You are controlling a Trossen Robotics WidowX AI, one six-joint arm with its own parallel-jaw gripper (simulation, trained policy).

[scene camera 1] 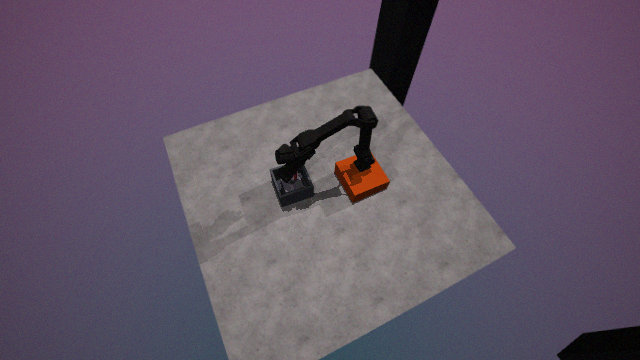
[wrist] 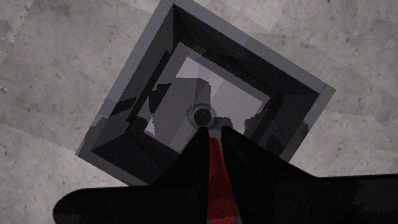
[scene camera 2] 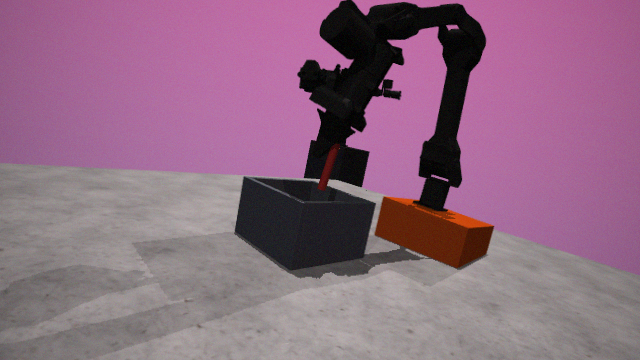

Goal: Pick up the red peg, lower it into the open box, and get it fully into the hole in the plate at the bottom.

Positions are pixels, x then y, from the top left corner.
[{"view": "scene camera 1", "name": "dark box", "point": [308, 191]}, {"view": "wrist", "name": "gripper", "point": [214, 133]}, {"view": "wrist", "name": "dark box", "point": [293, 99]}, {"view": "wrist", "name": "plate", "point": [174, 123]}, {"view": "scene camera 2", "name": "gripper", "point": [315, 156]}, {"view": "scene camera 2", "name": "dark box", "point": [300, 226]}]
